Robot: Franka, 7 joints.
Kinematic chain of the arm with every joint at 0, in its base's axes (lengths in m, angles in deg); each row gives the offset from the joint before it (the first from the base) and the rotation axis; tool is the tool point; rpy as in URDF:
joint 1: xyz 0 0 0.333 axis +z
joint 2: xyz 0 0 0 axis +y
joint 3: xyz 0 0 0.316 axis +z
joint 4: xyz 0.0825 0 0 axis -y
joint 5: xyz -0.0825 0 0.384 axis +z
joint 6: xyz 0 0 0 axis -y
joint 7: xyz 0.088 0 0 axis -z
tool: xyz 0 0 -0.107 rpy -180 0 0
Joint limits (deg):
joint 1: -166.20..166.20
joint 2: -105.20..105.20
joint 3: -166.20..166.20
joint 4: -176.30..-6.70
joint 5: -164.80..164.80
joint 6: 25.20..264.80
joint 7: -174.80..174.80
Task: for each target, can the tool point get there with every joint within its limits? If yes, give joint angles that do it. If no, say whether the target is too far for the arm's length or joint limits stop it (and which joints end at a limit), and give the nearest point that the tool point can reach.
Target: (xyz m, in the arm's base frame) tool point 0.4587 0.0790 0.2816
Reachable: yes | joints -68.03 22.45 65.85 -146.20 120.47 95.01 110.66
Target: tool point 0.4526 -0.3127 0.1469
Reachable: yes | joints -32.26 34.13 6.75 -123.77 -116.74 94.92 107.99
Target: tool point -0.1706 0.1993 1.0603
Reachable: yes | joints -97.33 -15.71 -123.92 -20.45 -86.19 212.58 111.33
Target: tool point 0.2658 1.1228 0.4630
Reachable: no: too far | nearest point 0.1964 0.8296 0.4290 | short by 0.303 m
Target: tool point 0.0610 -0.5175 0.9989
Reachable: yes | joints 126.50 -32.73 95.34 -25.05 -5.93 125.43 126.23
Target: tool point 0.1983 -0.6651 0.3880
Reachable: yes | joints -80.50 45.02 1.49 -56.44 33.82 66.62 -99.54
